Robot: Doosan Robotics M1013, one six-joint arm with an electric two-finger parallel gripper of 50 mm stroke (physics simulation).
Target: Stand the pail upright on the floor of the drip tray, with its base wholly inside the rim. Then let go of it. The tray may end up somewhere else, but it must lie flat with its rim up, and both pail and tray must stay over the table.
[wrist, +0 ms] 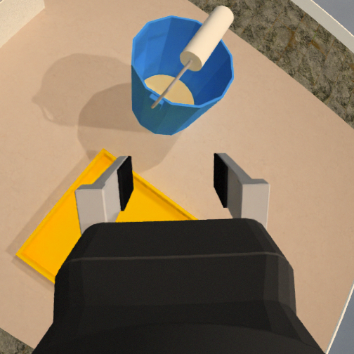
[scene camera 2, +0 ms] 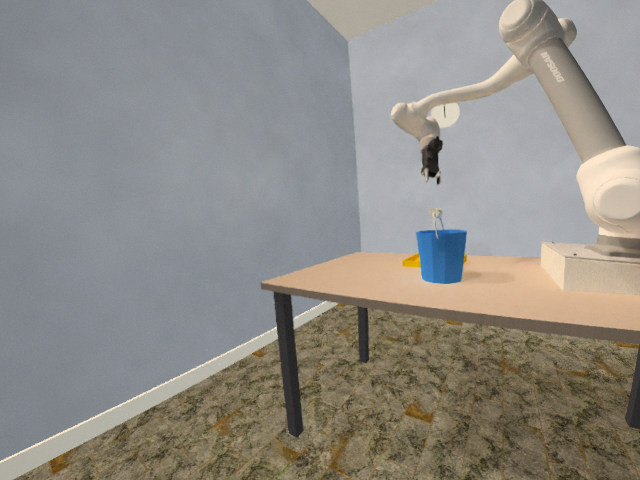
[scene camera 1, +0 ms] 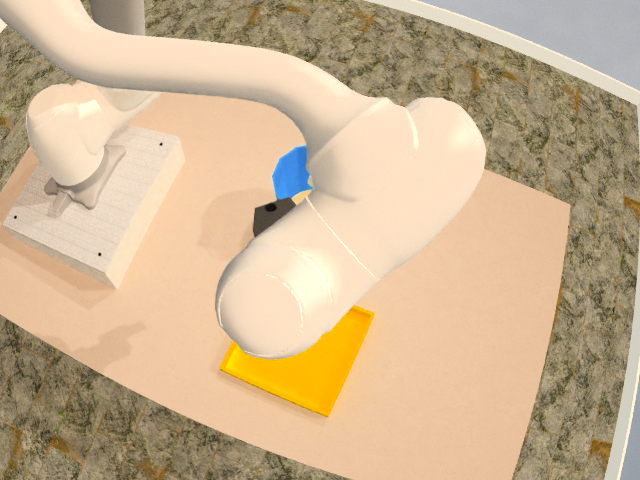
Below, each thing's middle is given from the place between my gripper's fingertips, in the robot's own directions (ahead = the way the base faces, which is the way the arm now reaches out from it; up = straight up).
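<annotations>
The yellow drip tray (scene camera 1: pixel 313 379) is 36 cm below my hand, and it is also 6 cm to the right of my hand and 1 cm ahead of it.
</annotations>
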